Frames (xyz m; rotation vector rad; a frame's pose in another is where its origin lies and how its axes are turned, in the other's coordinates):
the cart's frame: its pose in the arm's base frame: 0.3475 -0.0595 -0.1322 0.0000 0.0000 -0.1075
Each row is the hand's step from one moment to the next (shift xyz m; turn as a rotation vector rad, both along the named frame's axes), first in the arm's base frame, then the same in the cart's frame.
Working: the arm's base frame: its pose in the cart's frame: -0.3519 0.0219 0.1322 0.0000 0.0000 0.1075

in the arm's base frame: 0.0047 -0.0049 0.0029 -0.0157 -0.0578 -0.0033
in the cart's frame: 0.0052 -0.0044 0.0029 -0.0094 -0.0592 -0.0033
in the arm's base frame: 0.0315 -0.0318 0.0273 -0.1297 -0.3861 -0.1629
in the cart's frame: 0.0347 -0.0282 0.0273 -0.0875 -0.3978 -0.1629
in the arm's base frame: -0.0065 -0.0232 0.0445 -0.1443 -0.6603 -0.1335
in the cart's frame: -0.0040 -0.0238 0.0445 -0.0726 -0.6720 -0.1335
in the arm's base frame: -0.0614 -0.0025 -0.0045 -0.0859 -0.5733 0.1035
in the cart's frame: -0.0608 -0.0091 -0.0045 -0.0239 -0.5792 0.1035
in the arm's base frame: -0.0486 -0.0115 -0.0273 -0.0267 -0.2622 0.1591
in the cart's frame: -0.0471 -0.0166 -0.0273 0.0016 -0.2636 0.1591
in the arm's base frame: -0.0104 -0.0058 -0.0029 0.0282 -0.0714 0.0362
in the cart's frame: -0.0097 -0.0069 -0.0029 0.0357 -0.0680 0.0362
